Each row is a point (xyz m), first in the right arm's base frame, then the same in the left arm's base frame.
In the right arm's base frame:
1: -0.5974 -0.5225 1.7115
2: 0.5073 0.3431 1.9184
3: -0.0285 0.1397 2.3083
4: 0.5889 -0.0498 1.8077
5: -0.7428 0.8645 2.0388
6: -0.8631 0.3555 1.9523
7: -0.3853 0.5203 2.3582
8: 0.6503 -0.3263 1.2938
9: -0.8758 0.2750 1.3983
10: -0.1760 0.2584 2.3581
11: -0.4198 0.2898 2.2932
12: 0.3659 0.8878 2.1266
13: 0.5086 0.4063 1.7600
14: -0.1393 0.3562 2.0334
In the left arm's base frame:
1: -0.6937 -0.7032 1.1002
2: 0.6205 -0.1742 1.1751
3: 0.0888 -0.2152 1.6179
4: 0.5803 -0.5761 1.0740
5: -0.4214 0.6748 1.3817
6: -0.6844 0.2177 1.3269
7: -0.1436 0.2500 1.6828
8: 0.5147 -0.8667 0.5685
9: -0.7709 0.1353 0.7798
10: -0.0151 -0.0596 1.6754
11: -0.2459 0.0371 1.6306
12: 0.6543 0.3915 1.3723
13: 0.6241 -0.1164 1.0148
14: 0.0162 0.0192 1.3450

